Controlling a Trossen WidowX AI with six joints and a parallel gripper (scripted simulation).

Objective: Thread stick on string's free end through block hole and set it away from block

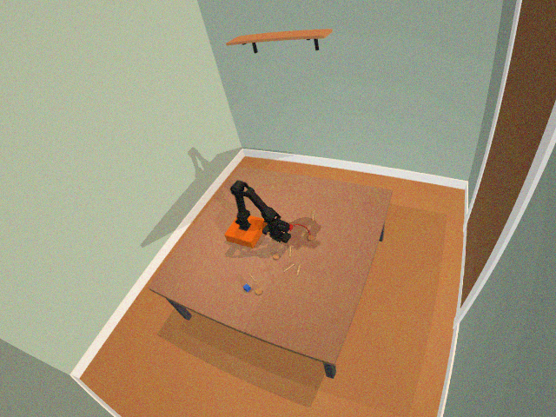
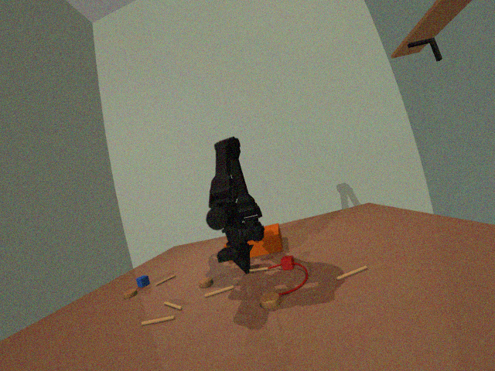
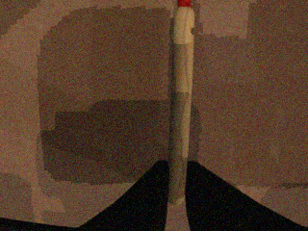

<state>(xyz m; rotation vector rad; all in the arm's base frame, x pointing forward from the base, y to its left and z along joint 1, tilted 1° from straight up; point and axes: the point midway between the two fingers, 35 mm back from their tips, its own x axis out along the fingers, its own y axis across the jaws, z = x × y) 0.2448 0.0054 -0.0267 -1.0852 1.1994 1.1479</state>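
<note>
Right now my gripper tip is 40 mm to the right of the thin stick. From my gripper tip the other things lie so: red block (20 mm ahead, 120 mm to the left, 10 mm above); blue cube (10 mm behind, 390 mm to the right, 10 mm above); round wooden button (180 mm ahead, 90 mm to the left, 10 mm above).
</note>
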